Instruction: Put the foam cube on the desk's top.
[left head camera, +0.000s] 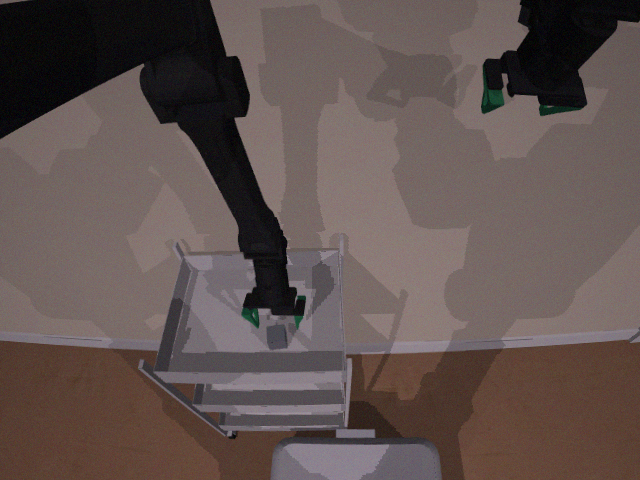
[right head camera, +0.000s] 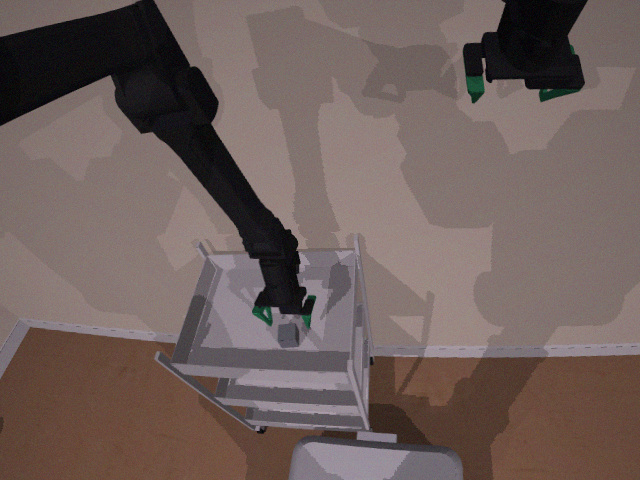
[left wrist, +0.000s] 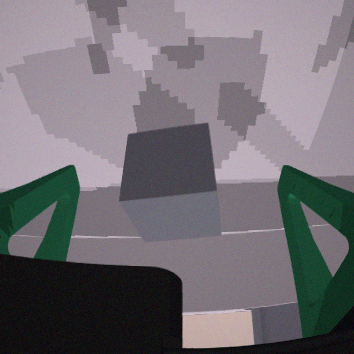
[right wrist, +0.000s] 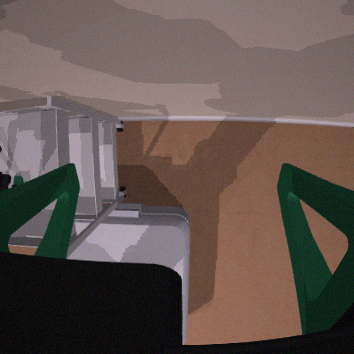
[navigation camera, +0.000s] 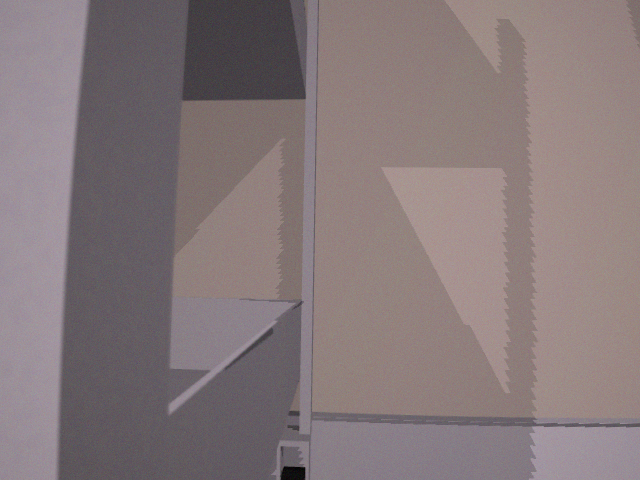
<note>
In view: my left gripper (left head camera: 278, 327), my right gripper (right head camera: 506, 98), a grey foam cube (left wrist: 168, 190) and a white cart (navigation camera: 110, 369).
The white cart also shows in the left head camera view (left head camera: 205, 341), in the right head camera view (right head camera: 323, 384), in the left wrist view (left wrist: 268, 85) and in the right wrist view (right wrist: 46, 138). My left gripper also shows in the right head camera view (right head camera: 290, 325) and in the left wrist view (left wrist: 178, 176). My right gripper is seen too in the left head camera view (left head camera: 511, 111) and in the right wrist view (right wrist: 177, 174). The right wrist view misses the grey foam cube, which is hidden by my right gripper. The navigation camera view does not show the grey foam cube: it is out of frame.
</note>
